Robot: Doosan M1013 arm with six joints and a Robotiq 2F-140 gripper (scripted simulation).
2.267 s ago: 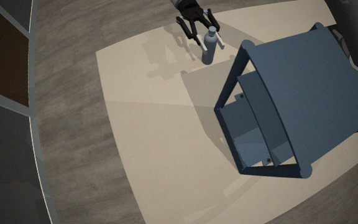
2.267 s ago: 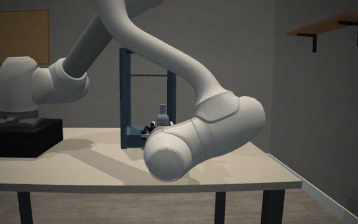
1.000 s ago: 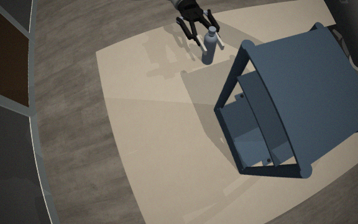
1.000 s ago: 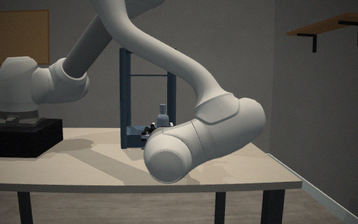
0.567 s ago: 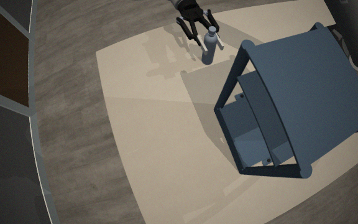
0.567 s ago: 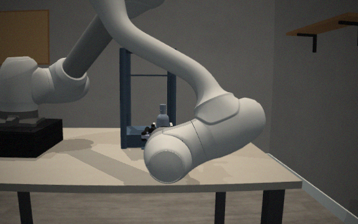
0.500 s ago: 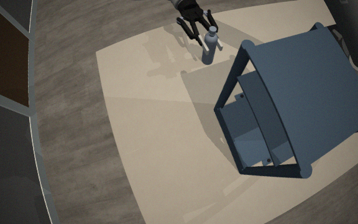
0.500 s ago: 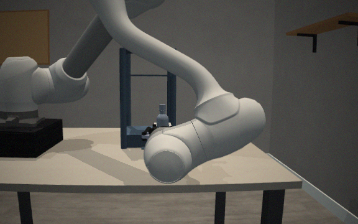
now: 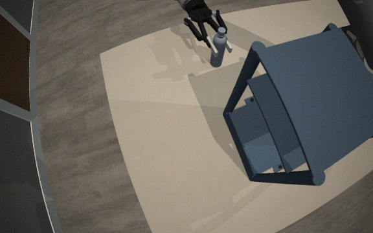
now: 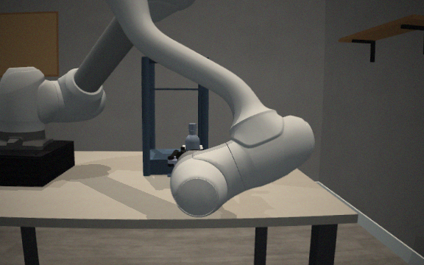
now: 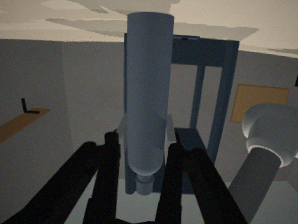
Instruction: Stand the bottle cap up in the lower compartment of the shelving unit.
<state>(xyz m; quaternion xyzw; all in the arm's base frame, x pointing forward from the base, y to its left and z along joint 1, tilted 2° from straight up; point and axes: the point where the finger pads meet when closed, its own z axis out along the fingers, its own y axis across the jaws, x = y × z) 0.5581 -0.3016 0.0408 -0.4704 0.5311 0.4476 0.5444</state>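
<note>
Now: hand 30 cm to the right of the shelving unit, 8 cm below it and 1 cm past it.
</note>
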